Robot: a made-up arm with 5 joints.
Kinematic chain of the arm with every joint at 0, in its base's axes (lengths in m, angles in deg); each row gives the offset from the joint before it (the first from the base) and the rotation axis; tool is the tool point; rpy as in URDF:
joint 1: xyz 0.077 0 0.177 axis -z
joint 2: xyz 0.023 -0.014 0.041 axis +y
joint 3: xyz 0.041 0 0.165 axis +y
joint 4: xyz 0.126 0 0.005 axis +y
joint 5: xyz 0.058 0.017 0 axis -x
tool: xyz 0 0 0 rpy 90 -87.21 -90
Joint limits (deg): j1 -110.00..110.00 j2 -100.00..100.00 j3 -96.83..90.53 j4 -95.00..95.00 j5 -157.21..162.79
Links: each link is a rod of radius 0.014 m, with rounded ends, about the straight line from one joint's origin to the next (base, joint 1, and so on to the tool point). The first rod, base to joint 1, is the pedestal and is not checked.
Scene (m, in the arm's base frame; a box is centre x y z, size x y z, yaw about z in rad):
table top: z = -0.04
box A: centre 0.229 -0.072 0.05 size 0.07 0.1 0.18 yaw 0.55
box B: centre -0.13 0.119 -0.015 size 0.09 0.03 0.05 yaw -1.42
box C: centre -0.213 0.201 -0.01 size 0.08 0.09 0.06 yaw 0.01
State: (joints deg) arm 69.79 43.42 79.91 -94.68 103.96
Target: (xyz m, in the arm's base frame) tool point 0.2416 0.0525 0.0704
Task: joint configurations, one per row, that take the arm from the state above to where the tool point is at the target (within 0.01 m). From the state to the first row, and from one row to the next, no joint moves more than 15 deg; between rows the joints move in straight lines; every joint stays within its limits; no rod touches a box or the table.
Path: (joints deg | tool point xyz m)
1: 58.92 34.29 66.59 -81.84 103.92 | 0.1755 -0.1576 0.1876
2: 48.06 25.16 53.27 -69.01 103.89 | 0.2247 -0.1599 0.2180
3: 37.19 16.03 39.94 -56.17 103.85 | 0.2705 -0.1431 0.2638
4: 23.92 20.84 40.44 -52.18 109.13 | 0.2996 -0.0955 0.2403
5: 10.65 25.64 40.93 -48.19 114.42 | 0.3145 -0.0416 0.2171
6: -2.63 30.45 41.43 -44.19 119.70 | 0.3139 0.0139 0.1943
7: -15.90 35.25 41.92 -40.20 124.99 | 0.2982 0.0661 0.1725
8: -16.17 49.12 43.41 -54.64 117.98 | 0.2873 0.0641 0.1333
9: -16.43 62.99 44.89 -69.07 110.97 | 0.2679 0.0594 0.0986
10: -16.70 76.85 46.38 -83.51 103.96 | 0.2416 0.0525 0.0704

